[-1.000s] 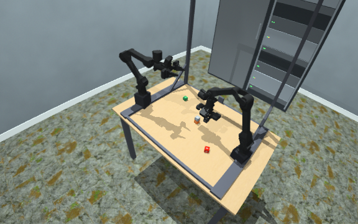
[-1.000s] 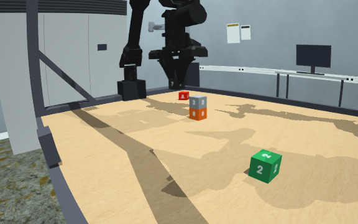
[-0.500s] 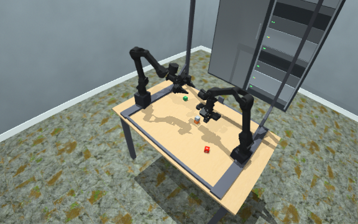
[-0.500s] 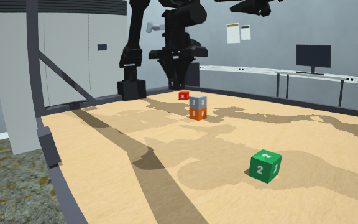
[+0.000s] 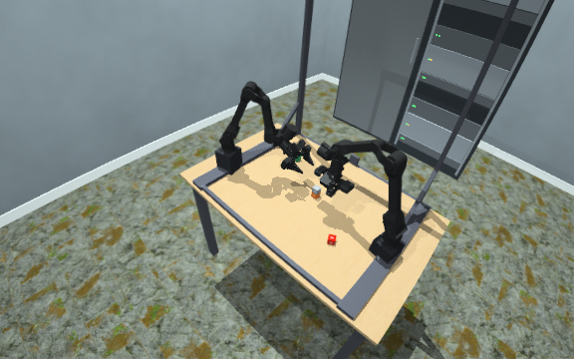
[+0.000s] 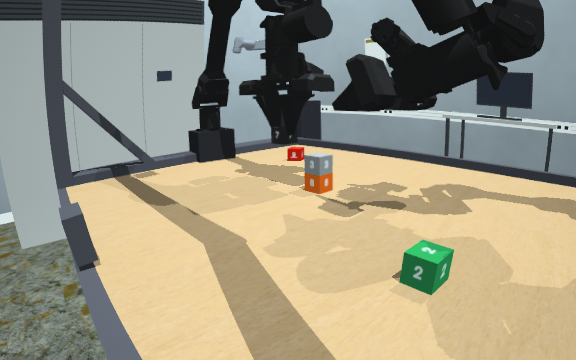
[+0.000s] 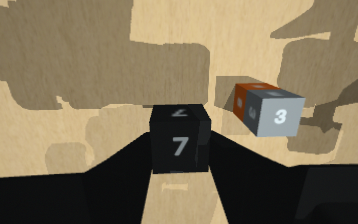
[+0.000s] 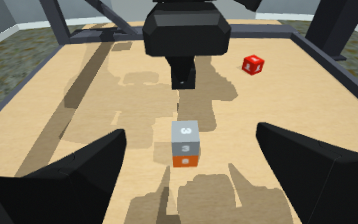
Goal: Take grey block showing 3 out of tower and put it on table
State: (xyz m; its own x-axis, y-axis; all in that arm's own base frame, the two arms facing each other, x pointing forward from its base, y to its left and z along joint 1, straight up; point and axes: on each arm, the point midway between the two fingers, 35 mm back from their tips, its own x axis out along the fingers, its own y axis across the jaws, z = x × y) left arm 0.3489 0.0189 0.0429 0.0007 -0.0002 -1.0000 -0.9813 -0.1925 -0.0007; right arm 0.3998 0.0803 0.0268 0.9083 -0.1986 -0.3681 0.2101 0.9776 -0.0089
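The grey block showing 3 lies 1 cm ahead of my right hand, 10 cm to the left of it and 10 cm below it.
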